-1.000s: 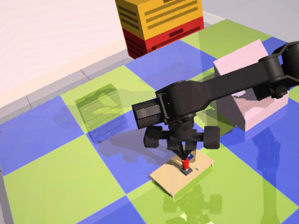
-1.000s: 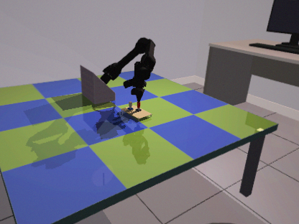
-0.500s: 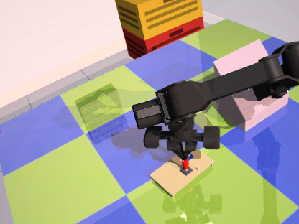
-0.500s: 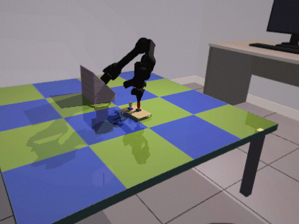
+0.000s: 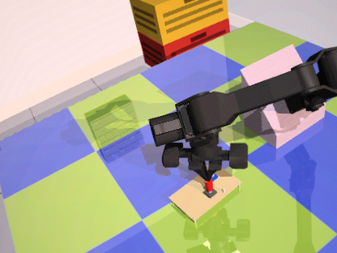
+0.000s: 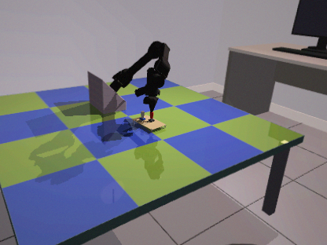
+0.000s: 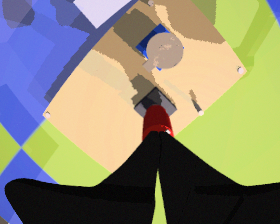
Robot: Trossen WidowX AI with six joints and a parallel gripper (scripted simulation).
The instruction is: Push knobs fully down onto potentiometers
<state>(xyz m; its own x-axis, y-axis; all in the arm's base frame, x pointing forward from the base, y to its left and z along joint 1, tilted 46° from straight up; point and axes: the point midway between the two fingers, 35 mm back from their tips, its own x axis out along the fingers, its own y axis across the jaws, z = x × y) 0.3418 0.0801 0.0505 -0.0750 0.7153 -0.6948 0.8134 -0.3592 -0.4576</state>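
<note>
My gripper tip is 10 mm above the red knob.
</note>
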